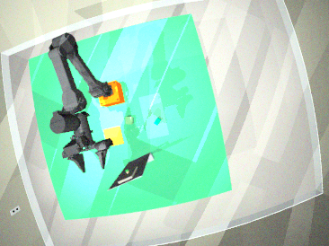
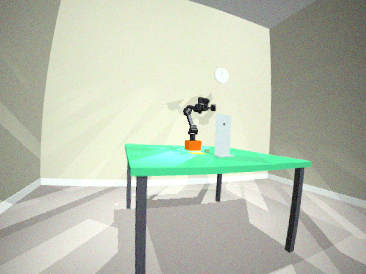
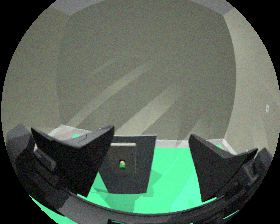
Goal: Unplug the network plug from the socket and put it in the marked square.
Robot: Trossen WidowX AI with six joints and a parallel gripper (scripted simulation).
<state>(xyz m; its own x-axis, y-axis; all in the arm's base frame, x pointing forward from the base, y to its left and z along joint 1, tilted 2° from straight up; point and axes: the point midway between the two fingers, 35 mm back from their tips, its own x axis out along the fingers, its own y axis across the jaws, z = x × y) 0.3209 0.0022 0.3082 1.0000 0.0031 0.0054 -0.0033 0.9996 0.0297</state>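
The pale plug lies 90 mm ahead of my gripper tip, 60 mm to the left of it and 150 mm below it. From my gripper tip the other things lie so: cyan piece: 100 mm behind, 250 mm to the left, 380 mm below; yellow-orange square: 80 mm behind, 70 mm to the right, 400 mm below; upright panel: 110 mm ahead, 70 mm to the left, 250 mm below.
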